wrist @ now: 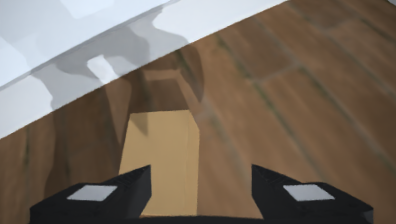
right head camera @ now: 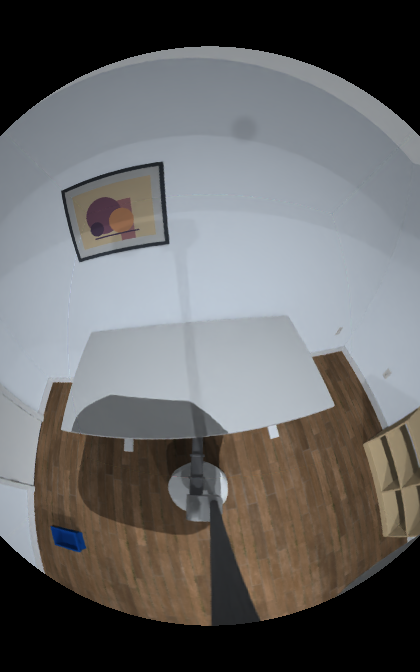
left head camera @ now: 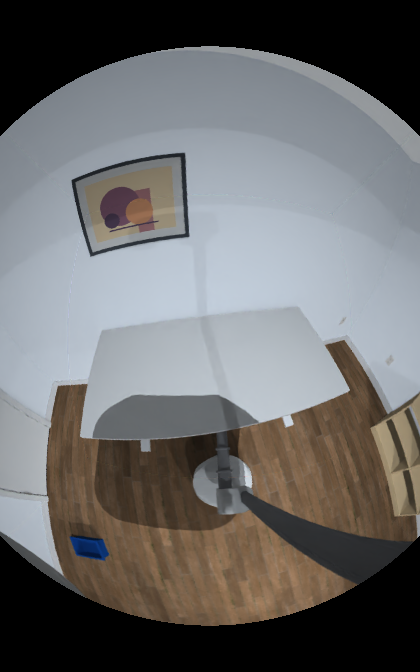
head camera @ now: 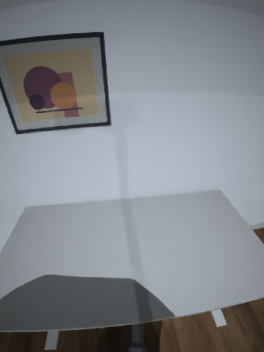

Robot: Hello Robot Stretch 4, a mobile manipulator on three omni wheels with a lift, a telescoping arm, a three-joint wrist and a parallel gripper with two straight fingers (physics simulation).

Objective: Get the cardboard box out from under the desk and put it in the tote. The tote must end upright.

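Note:
The cardboard box is tan and sits on the wooden floor in the wrist view, left of the middle, its near left part behind the left finger. My gripper is open, pointing down at the floor. The box's near end shows between the fingers, nearer the left one; a gap is on the right. The desk has a light grey top that hides the gripper and box from the head views. The blue tote stands upright on the floor at the lower left.
My arm reaches under the desk's front edge. Desk feet stick out at the front. A white baseboard and wall cross the wrist view's upper left. A wooden shelf unit stands at the right.

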